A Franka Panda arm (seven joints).
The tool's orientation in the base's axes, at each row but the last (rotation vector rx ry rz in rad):
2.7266, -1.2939, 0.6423
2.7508, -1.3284, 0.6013
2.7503, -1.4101, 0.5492
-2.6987, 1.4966, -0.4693
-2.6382, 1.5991, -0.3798
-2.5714, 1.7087, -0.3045
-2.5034, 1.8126, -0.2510
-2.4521, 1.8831, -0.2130
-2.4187, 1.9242, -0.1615
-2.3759, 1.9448, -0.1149
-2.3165, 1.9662, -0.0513
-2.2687, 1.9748, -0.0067
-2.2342, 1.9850, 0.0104
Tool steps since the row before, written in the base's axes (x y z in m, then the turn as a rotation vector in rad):
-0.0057, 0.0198, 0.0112, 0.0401, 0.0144, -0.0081
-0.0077, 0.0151, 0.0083, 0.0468, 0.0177, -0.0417
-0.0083, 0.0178, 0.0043, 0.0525, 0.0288, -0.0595
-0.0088, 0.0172, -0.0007, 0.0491, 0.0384, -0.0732
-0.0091, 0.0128, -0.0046, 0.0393, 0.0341, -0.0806
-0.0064, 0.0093, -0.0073, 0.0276, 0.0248, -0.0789
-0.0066, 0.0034, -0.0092, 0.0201, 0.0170, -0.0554
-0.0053, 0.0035, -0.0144, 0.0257, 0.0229, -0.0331
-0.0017, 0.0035, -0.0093, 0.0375, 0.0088, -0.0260
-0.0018, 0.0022, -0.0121, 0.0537, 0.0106, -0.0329
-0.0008, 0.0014, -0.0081, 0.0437, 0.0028, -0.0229
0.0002, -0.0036, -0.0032, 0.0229, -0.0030, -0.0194
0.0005, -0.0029, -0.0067, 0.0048, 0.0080, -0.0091
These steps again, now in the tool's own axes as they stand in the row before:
-0.0133, -0.0099, -0.0166, 0.0089, -0.0385, 0.0180
-0.0127, -0.0049, -0.0131, -0.0017, -0.0410, 0.0506
-0.0171, -0.0047, -0.0094, -0.0129, -0.0493, 0.0673
-0.0188, -0.0019, -0.0039, -0.0260, -0.0495, 0.0783
-0.0161, 0.0026, 0.0012, -0.0279, -0.0378, 0.0836
-0.0119, 0.0032, 0.0053, -0.0235, -0.0237, 0.0805
-0.0062, 0.0063, 0.0078, -0.0159, -0.0172, 0.0567
-0.0059, 0.0059, 0.0134, -0.0183, -0.0267, 0.0351
-0.0043, 0.0018, 0.0090, -0.0016, -0.0357, 0.0297
-0.0027, 0.0025, 0.0119, -0.0003, -0.0511, 0.0382
-0.0012, 0.0014, 0.0081, 0.0054, -0.0411, 0.0269
0.0038, 0.0006, 0.0028, 0.0078, -0.0202, 0.0210
0.0036, 0.0006, 0.0063, -0.0063, -0.0046, 0.0104

